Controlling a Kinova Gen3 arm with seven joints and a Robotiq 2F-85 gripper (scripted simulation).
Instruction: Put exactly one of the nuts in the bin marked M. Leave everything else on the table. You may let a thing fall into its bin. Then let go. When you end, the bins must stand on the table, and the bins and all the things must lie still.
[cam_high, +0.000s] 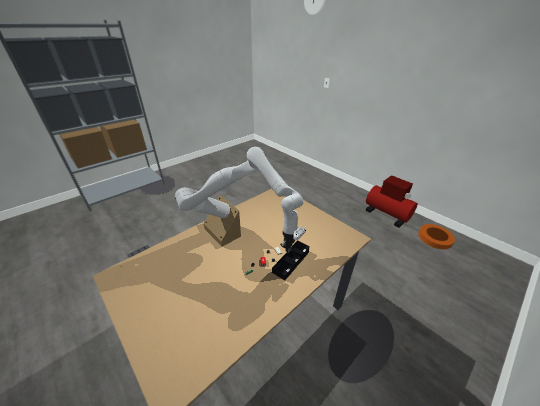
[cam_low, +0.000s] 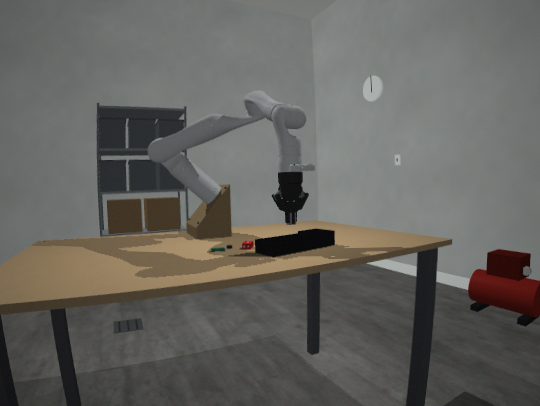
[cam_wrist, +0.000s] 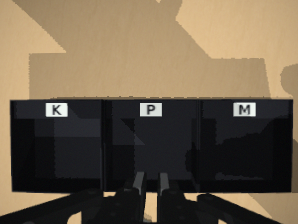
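Right now the green AA battery is 7 cm behind my hand, 21 cm to the right of it and 9 cm below it. The rest, counted from my hand: black three-compartment bin (2 cm ahead, 1 cm to the left, 7 cm below); then red 9V battery (7 cm behind, 12 cm to the right, 8 cm below); then white domino (9 cm behind, 1 cm to the left, 9 cm below).
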